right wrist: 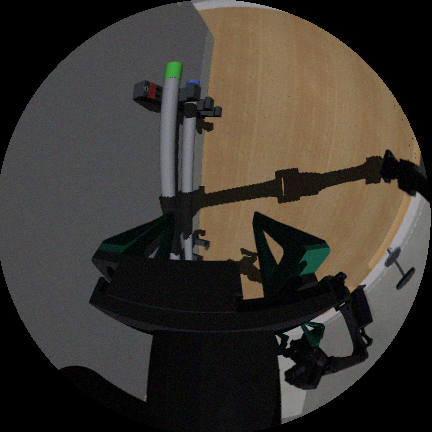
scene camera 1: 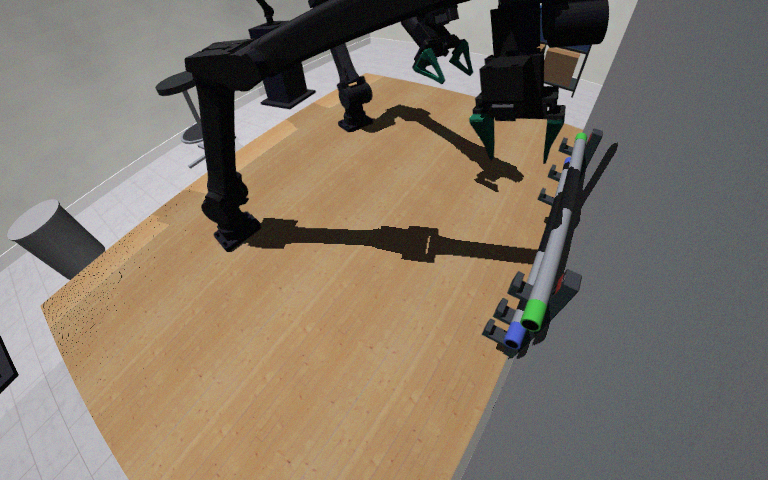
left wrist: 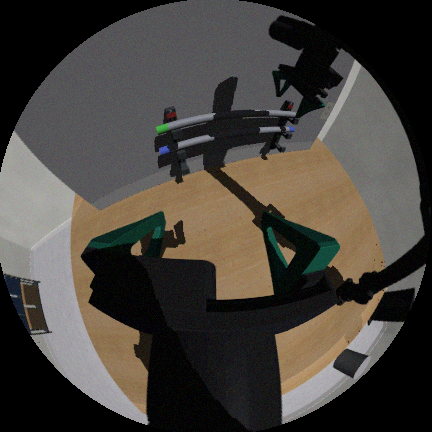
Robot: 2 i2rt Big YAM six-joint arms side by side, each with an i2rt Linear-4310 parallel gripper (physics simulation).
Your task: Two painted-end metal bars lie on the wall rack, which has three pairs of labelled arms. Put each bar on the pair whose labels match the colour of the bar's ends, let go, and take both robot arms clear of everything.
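Places are measured from the left arm's base along level axes (x right, y ahead, z up), in metres.
Where they show: left gripper, fingertip midpoint: (scene camera 1: 458, 78) (left wrist: 212, 216); right gripper, fingertip midpoint: (right wrist: 213, 216) (scene camera 1: 517, 160) (left wrist: 287, 105); left arm's base at its link origin: (right wrist: 335, 279) (scene camera 1: 355, 123); right arm's base at its link origin: (right wrist: 387, 165) (scene camera 1: 238, 232) (left wrist: 343, 291).
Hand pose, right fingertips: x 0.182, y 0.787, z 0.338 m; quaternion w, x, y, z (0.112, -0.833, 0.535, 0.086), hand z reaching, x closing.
Note:
Each offset is from my right fingertips to the top centre of the thing. "spot": to the spot under its first point. Level surfaces: height alone.
The green-ended bar @[dz -0.067, dx -0.089, dy +0.073 m] (scene camera 1: 553, 254) (left wrist: 195, 121) (right wrist: 169, 135) and the blue-ended bar @[dz -0.142, dx -0.096, dy +0.071 m] (scene camera 1: 514, 335) (left wrist: 197, 141) (right wrist: 188, 150) lie side by side across the wall rack @[spot: dz -0.032, dx +0.101, dy +0.168 m] (scene camera 1: 572, 285) (left wrist: 170, 111) (right wrist: 144, 92). Red labels show on the rack beside the green-ended bar; other labels are too dark or hidden to read. My right gripper (scene camera 1: 518, 158) (left wrist: 287, 105) (right wrist: 213, 216) is open and empty, hanging near the bars' far part in scene camera 1. My left gripper (scene camera 1: 451, 69) (left wrist: 212, 216) (right wrist: 284, 326) is open and empty, farther back and well away from the bars.
The grey wall panel (scene camera 1: 679, 283) (left wrist: 125, 65) (right wrist: 90, 175) bears the rack, beside the wooden surface @[dz -0.338 m] (scene camera 1: 283, 339). My right arm stretches above that surface in scene camera 1. A grey bin (scene camera 1: 56, 237), a stool (scene camera 1: 176, 83) and a shelf with boxes (scene camera 1: 560, 66) stand beyond its edges.

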